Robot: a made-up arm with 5 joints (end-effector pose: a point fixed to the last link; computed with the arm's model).
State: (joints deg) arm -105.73 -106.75 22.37 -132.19 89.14
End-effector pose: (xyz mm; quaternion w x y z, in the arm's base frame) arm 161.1 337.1 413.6 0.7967 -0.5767 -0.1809 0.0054
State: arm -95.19 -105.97 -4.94 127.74 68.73
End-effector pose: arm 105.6 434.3 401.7 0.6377 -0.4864 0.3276 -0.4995
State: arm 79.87 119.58 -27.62 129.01 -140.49
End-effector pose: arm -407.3 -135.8 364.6 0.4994 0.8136 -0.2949 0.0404
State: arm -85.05 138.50 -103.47 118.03 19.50
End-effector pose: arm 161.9 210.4 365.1 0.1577 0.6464 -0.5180 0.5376
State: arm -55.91 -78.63 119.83 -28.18 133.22
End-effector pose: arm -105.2 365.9 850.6 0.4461 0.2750 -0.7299 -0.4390
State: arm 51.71 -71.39 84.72 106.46 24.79
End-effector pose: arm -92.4 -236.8 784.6 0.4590 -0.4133 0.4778 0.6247
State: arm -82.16 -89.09 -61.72 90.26 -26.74
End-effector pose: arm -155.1 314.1 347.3 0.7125 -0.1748 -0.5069 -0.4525
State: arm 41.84 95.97 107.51 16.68 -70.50
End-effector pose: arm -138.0 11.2 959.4 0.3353 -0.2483 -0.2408 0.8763
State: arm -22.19 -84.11 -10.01 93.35 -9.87
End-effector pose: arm -443.1 65.2 516.6 0.9874 0.0703 -0.0953 -0.1045
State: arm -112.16 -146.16 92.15 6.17 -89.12
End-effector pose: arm 283.1 84.0 985.2 0.6308 -0.0584 0.0135 0.7736
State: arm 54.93 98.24 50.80 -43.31 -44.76
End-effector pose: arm 122.8 105.5 729.0 0.4565 0.2545 -0.1110 0.8453
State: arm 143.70 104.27 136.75 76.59 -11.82
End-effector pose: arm 78.7 -283.2 745.8 0.3420 0.1056 0.9105 -0.2070
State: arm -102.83 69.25 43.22 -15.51 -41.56
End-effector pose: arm -159.6 -123.6 762.6 0.9197 -0.0400 -0.0829 -0.3816
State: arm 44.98 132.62 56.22 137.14 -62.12
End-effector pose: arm -391.5 141.6 587.9 0.4693 0.7988 -0.0355 -0.3748
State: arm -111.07 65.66 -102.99 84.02 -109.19
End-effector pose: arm 381.5 -87.6 322.8 0.0680 0.6726 -0.2422 0.6960
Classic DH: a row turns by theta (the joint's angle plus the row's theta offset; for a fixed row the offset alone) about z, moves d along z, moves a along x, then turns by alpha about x. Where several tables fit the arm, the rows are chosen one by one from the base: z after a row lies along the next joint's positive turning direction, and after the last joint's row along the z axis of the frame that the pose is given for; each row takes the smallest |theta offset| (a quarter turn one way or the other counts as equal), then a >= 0, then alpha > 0; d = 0 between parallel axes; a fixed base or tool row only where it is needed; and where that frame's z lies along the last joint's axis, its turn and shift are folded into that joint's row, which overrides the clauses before.
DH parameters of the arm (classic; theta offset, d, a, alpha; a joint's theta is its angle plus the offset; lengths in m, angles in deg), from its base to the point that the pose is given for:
joint 1: -35.06 0 -0.1393 0
joint 2: -54.94 0.561 0.105 90
joint 3: 0 -0.04 0.15 -90
joint 4: 0 -0.133 0.142 90
joint 5: 0 0.094 -0.056 -90
tool (fixed): 90 0.122 0 0

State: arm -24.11 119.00 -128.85 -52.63 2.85
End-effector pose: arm -48.1 40.7 473.3 0.4088 0.2422 0.8619 0.1771
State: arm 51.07 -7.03 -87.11 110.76 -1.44
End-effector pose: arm 52.2 -5.6 354.5 0.1508 0.5775 -0.3700 0.7120
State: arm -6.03 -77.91 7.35 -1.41 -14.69
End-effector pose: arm -478.3 109.1 594.3 0.7338 0.0460 -0.0446 -0.6763
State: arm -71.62 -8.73 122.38 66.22 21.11
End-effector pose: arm 45.4 89.7 797.0 0.4240 -0.3354 0.8359 0.0955
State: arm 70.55 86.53 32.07 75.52 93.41
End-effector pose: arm 13.3 319.8 525.9 0.4443 -0.1665 0.7508 -0.4595
